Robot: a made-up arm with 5 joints. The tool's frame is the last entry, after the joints. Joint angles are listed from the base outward. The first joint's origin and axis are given. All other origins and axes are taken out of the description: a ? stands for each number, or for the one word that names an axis. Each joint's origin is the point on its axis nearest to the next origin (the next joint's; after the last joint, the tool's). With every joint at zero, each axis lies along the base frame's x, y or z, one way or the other. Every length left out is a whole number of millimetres.
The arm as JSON. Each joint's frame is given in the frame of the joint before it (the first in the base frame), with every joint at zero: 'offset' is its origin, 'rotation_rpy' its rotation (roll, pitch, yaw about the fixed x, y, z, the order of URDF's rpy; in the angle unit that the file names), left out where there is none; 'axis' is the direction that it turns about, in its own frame. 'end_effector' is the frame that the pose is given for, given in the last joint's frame.
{
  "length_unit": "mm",
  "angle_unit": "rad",
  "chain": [
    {
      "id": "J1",
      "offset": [
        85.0,
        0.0,
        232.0
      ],
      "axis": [
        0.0,
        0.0,
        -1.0
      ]
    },
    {
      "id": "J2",
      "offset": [
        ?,
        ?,
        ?
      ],
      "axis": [
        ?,
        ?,
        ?
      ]
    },
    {
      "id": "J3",
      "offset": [
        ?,
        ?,
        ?
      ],
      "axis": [
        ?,
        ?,
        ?
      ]
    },
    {
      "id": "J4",
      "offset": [
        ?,
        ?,
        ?
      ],
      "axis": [
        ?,
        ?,
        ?
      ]
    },
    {
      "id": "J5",
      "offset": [
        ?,
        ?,
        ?
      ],
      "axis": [
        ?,
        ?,
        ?
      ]
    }
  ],
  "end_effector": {
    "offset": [
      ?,
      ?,
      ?
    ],
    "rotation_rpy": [
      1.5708,
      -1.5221,
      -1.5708
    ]
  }
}
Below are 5 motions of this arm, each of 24 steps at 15 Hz.
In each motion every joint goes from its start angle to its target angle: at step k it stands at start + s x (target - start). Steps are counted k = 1, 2, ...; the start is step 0. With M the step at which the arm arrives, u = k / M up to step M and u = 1 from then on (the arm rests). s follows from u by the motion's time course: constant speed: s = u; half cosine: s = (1 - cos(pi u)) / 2; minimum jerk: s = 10 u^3 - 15 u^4 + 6 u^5.
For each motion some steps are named. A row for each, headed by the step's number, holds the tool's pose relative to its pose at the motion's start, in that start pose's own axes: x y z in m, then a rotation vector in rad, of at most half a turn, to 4 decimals.
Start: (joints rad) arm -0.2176 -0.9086 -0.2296 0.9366 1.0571
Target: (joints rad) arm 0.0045 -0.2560 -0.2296 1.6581 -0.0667
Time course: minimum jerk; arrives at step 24
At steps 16, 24:
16: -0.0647 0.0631 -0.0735 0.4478 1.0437 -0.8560
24: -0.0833 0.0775 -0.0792 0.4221 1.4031 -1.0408

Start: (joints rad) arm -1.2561 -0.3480 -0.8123 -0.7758 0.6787
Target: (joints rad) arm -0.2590 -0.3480 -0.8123 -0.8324 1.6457
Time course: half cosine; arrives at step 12
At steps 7, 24:
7: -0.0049 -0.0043 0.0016 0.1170 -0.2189 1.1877
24: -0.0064 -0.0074 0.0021 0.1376 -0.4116 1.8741

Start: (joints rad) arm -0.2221 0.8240 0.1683 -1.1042 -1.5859
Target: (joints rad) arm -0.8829 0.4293 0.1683 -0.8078 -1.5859
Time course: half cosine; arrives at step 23
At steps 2, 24:
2: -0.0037 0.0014 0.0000 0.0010 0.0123 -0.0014
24: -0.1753 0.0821 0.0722 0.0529 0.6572 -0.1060

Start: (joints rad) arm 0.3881 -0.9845 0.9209 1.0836 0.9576
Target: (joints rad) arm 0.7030 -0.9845 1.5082 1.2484 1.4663
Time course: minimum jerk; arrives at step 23
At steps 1, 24:
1: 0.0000 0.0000 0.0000 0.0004 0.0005 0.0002
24: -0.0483 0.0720 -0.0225 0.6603 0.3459 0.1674

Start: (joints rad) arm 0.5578 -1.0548 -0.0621 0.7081 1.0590
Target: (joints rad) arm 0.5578 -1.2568 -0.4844 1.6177 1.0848
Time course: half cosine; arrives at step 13
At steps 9, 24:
9: -0.0020 0.0032 0.0641 0.1907 0.1170 0.0201
24: -0.0047 0.0076 0.0838 0.2436 0.1485 0.0256

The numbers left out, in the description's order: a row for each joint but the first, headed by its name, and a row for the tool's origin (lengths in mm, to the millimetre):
J2: xyz 20.0 10.0 0.0, axis 0.0 1.0 0.0
J3: xyz 40.0 0.0 160.0, axis 0.0 1.0 0.0
J4: xyz 96.0 0.0 4.0, axis 0.0 1.0 0.0
J5: xyz 77.0 0.0 0.0, axis -1.0 0.0 0.0
tool: xyz 0.0 0.0 0.0

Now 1 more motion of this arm.
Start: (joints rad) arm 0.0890 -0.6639 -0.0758 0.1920 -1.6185
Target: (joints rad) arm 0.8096 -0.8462 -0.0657 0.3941 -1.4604
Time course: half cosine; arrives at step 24
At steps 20, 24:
20: 0.0327 0.0196 0.0371 -0.0138 -0.5823 0.4854
24: 0.0331 0.0207 0.0400 -0.0179 -0.6248 0.5189

